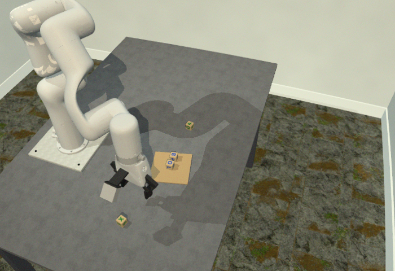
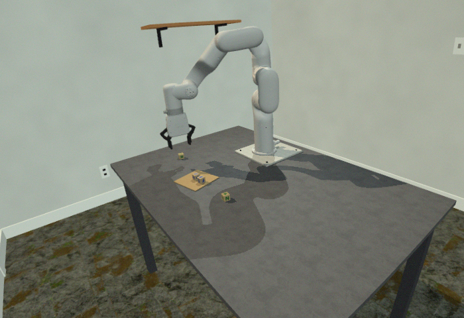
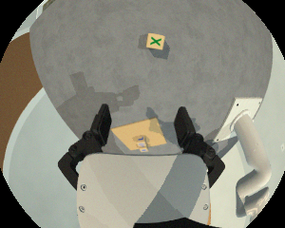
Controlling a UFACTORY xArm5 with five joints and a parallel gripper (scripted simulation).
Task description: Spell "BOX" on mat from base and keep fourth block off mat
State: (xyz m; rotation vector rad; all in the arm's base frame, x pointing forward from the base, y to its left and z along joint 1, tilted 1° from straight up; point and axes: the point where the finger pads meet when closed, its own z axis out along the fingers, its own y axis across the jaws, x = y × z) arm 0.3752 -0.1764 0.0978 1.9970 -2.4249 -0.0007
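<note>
My hand is 9 cm above the X block, 8 cm to the left of it and 3 cm past it. From my hand the other things lie so: B block 23 cm to the left, 9 cm below, 3 cm ahead; tan mat 19 cm to the left, 10 cm below, 3 cm ahead; O block 19 cm to the left, 9 cm below, 3 cm ahead.
</note>
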